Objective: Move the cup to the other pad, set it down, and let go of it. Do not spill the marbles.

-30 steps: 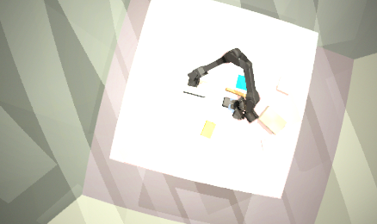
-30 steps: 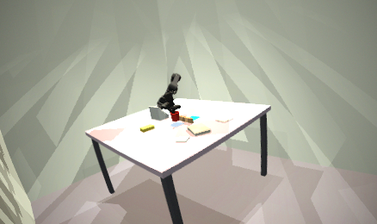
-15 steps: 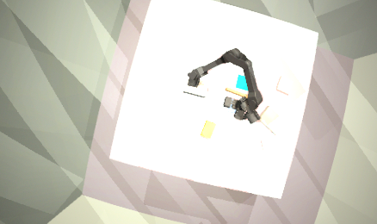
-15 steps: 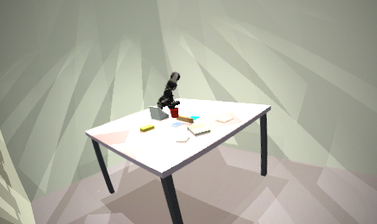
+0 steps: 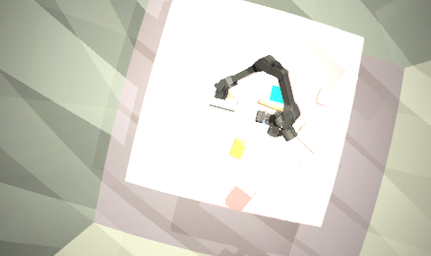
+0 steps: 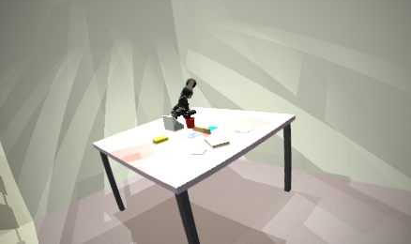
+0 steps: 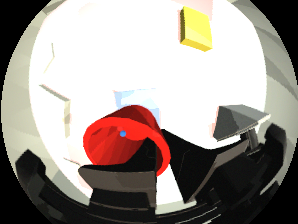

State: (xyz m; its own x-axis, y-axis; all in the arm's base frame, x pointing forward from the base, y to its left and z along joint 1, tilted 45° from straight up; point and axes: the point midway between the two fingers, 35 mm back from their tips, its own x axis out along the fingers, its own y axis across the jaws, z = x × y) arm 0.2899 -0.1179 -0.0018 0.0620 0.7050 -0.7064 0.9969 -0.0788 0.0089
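Right now the cyan pad is 6 cm ahead of my gripper tip, 18 cm to the left of it and 11 cm below it. Also, from my gripper tip: wooden bar (4 cm ahead, 9 cm to the left, 9 cm below); then pale blue pad (3 cm ahead, 11 cm below); then red cup (3 cm ahead).
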